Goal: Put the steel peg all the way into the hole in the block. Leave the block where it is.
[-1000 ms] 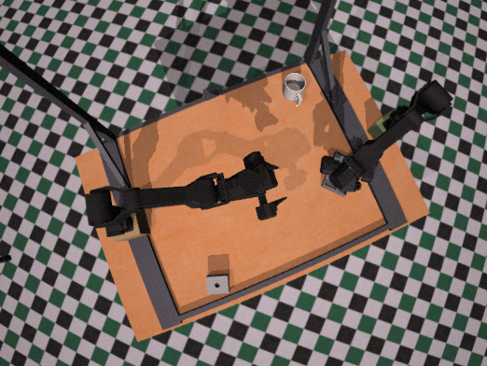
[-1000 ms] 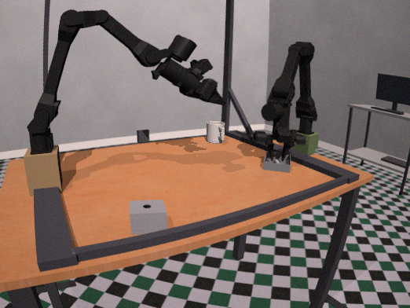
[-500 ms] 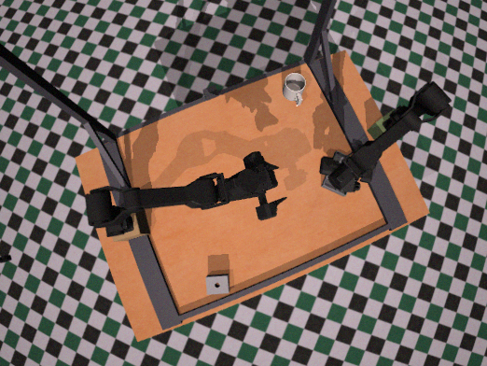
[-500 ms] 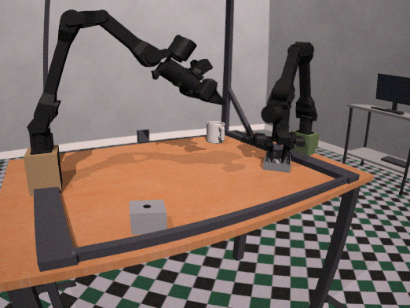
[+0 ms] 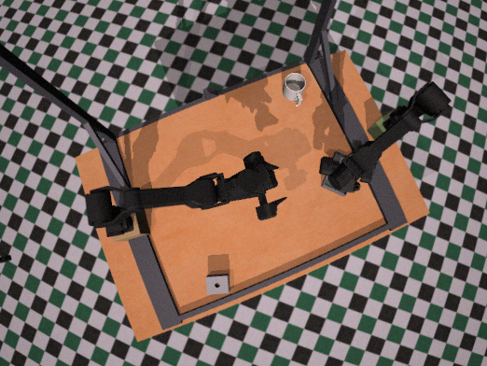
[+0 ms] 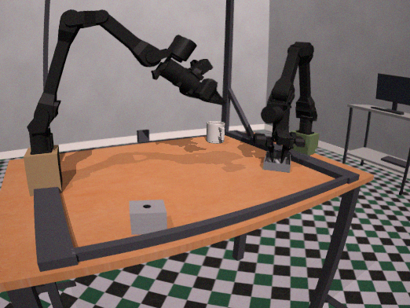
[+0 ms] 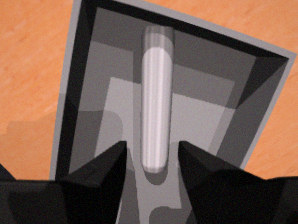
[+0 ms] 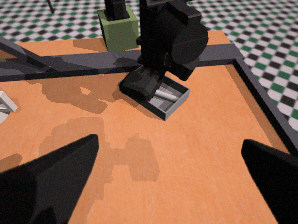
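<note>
The grey tray lies 3 cm below my left hand. The rest, counted from my left hand: grey block: 21 cm ahead, 56 cm to the right.
</note>
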